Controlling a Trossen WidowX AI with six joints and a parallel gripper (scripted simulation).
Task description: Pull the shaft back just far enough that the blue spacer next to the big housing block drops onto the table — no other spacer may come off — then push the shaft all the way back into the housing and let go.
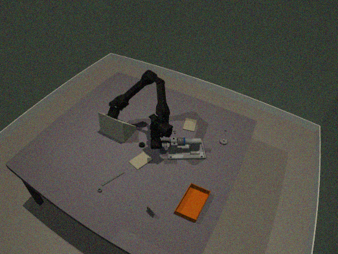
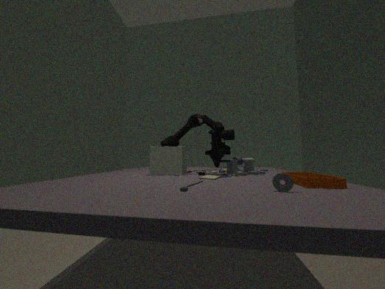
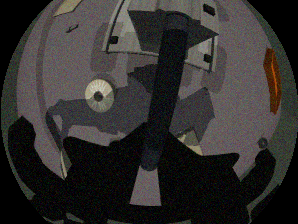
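My gripper tip is now 7 cm to the right of the white ring, 4 cm above it and 3 cm past it. Also, from my gripper tip: black ring: 9 cm behind, 4 cm below, 1 cm to the right; then dark shaft: 6 cm ahead, 5 cm to the left, 3 cm above; then blue spacer: 13 cm ahead, 11 cm to the left, 3 cm above.
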